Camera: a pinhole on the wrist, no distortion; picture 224 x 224 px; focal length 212.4 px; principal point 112.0 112.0 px. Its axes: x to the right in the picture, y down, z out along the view. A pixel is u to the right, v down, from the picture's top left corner.
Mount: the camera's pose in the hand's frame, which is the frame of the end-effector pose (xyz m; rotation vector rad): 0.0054 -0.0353 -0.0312 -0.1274 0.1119 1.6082
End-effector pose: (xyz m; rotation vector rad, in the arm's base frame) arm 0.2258 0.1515 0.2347 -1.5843 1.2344 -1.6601
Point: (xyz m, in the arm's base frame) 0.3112 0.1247 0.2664
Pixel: 81 77
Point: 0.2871 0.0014 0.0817
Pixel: outside the picture
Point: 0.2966 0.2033 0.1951
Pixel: outside the picture
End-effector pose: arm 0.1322 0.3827 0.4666 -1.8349 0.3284 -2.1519
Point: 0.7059 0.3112 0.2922
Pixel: 157 187
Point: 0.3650 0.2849 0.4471
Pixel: 197 122
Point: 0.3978 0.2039 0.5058
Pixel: 215 67
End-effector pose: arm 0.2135 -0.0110 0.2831 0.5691 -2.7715 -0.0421
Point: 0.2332 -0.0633 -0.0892
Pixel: 51 176
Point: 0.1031 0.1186 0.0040
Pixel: 186 132
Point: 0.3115 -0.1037 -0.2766
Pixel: 26 204
